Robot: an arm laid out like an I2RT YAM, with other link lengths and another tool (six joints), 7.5 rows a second.
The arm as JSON. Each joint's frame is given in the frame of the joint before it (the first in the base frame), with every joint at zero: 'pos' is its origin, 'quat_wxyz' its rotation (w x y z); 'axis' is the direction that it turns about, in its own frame. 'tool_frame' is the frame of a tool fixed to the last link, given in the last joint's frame.
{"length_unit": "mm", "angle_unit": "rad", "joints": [
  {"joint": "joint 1", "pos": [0.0, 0.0, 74.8], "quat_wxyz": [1.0, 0.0, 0.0, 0.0], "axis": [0.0, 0.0, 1.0]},
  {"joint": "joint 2", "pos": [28.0, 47.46, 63.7], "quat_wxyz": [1.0, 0.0, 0.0, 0.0], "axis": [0.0, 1.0, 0.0]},
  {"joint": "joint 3", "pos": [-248.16, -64.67, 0.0], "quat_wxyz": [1.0, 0.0, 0.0, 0.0], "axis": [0.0, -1.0, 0.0]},
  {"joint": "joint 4", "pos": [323.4, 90.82, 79.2], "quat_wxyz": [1.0, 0.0, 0.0, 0.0], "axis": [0.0, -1.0, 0.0]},
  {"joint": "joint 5", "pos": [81.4, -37.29, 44.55], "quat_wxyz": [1.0, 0.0, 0.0, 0.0], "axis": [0.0, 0.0, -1.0]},
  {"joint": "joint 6", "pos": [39.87, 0.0, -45.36], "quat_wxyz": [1.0, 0.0, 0.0, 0.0], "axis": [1.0, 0.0, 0.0]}
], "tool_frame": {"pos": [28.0, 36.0, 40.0], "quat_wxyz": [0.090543, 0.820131, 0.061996, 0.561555]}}
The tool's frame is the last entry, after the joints.
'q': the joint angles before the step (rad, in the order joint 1, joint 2, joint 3, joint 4, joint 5, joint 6). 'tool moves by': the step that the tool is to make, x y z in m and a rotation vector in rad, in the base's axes. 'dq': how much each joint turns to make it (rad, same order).
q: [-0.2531, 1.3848, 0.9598, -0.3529, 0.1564, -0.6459]
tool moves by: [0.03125, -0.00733, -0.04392, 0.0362, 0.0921, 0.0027]
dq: [0.0000, 0.2115, 0.0954, 0.0169, -0.0107, 0.0062]
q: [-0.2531, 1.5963, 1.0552, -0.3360, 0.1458, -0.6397]
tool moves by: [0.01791, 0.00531, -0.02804, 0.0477, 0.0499, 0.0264]
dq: [0.0152, 0.1292, 0.0645, 0.0031, -0.0338, 0.0123]
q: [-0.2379, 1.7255, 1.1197, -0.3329, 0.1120, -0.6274]
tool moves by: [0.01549, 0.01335, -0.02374, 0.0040, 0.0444, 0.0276]
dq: [0.0353, 0.1059, 0.0613, 0.0001, 0.0092, 0.0030]
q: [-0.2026, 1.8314, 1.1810, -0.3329, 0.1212, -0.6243]
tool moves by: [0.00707, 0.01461, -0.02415, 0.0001, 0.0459, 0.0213]
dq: [0.0338, 0.0782, 0.0323, 0.0000, 0.0138, 0.0061]
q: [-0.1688, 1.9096, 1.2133, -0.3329, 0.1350, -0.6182]
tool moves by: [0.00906, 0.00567, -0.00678, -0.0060, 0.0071, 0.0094]
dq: [0.0154, 0.0462, 0.0399, 0.0000, 0.0091, 0.0015]
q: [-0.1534, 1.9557, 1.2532, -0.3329, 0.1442, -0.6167]
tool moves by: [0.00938, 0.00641, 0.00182, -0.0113, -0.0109, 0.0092]
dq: [0.0168, 0.0262, 0.0383, 0.0000, 0.0122, 0.0016]
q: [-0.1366, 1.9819, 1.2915, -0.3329, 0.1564, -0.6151]
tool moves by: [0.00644, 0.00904, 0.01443, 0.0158, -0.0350, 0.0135]
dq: [0.0169, -0.0091, 0.0231, -0.0016, -0.0152, 0.0138]
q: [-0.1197, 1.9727, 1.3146, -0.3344, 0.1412, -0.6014]
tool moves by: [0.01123, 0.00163, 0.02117, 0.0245, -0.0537, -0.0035]
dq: [0.0031, -0.0046, 0.0429, 0.0000, -0.0215, 0.0230]
